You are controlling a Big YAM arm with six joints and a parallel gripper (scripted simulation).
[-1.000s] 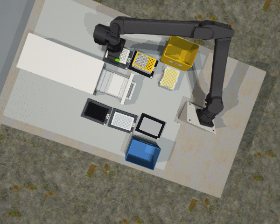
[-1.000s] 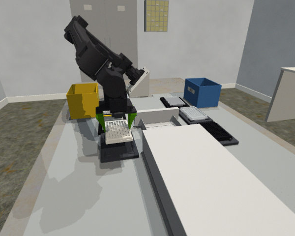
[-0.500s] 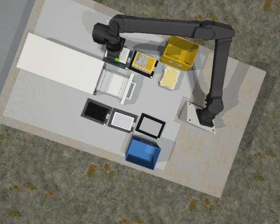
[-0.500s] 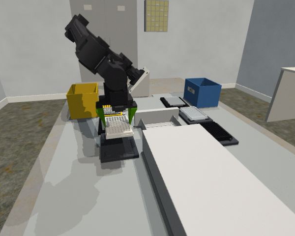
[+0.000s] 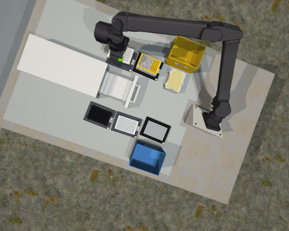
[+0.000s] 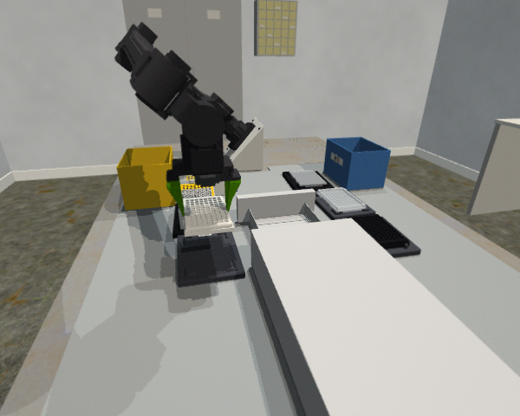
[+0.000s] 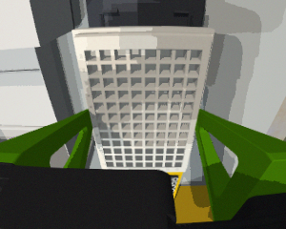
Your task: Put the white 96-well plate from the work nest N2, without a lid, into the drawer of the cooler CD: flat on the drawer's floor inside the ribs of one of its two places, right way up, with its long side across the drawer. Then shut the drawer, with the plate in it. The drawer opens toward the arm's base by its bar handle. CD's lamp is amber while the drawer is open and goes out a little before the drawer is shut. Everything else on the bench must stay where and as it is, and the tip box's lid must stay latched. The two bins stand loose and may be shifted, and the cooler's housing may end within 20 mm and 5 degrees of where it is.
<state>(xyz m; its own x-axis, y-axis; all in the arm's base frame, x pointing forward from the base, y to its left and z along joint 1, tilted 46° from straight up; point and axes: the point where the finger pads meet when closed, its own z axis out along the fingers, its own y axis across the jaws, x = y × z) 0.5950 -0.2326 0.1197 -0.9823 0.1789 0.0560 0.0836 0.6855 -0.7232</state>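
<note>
Right now the cooler's drawer is 18 cm to the left of my hand, 8 cm below it and 2 cm ahead of it. Also, from my hand: white 96-well plate: 1 cm below; then cooler CD: 16 cm to the left, 14 cm ahead, 8 cm below; then tip box: 18 cm behind, 5 cm below.
</note>
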